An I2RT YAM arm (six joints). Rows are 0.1 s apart.
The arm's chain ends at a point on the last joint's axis. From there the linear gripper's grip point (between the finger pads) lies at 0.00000 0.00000 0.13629 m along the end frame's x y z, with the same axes.
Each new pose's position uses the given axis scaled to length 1; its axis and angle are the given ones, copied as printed.
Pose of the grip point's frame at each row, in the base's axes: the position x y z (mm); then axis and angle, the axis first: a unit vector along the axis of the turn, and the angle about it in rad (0 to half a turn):
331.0, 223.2, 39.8, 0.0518, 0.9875, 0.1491, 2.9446
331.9, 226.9, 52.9, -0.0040, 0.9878, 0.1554, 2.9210
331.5, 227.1, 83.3, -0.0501, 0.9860, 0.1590, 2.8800
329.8, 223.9, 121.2, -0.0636, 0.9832, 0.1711, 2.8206
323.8, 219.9, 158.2, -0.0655, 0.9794, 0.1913, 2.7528
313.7, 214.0, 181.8, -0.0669, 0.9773, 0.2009, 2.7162
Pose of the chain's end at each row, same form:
302.6, 184.8, 167.5, 0.0518, 0.9875, 0.1491, 2.9446
302.6, 185.4, 179.4, -0.0040, 0.9878, 0.1554, 2.9210
298.9, 183.3, 208.2, -0.0501, 0.9860, 0.1590, 2.8800
290.4, 176.5, 242.8, -0.0636, 0.9832, 0.1711, 2.8206
276.5, 167.4, 274.7, -0.0655, 0.9794, 0.1913, 2.7528
262.2, 159.1, 295.4, -0.0669, 0.9773, 0.2009, 2.7162

